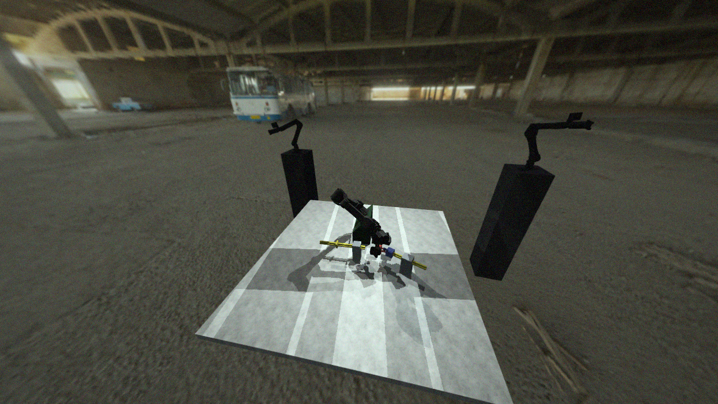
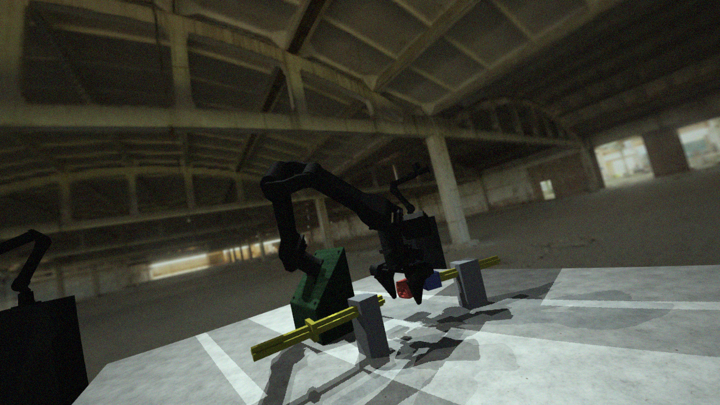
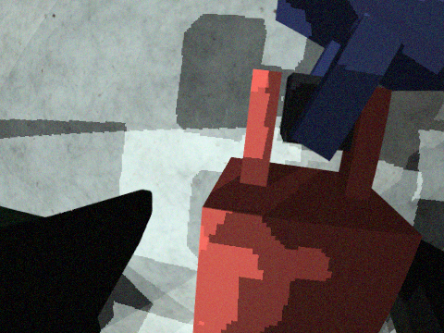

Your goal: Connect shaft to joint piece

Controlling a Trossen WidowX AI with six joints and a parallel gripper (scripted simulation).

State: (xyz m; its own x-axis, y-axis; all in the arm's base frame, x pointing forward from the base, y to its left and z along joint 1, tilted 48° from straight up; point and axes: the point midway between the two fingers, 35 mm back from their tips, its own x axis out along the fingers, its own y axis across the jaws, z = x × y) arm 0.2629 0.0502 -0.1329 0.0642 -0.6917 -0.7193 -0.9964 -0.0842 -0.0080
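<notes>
The red joint piece lies 3 cm above my gripper tip, 1 cm to the left of it and 1 cm ahead of it.
</notes>
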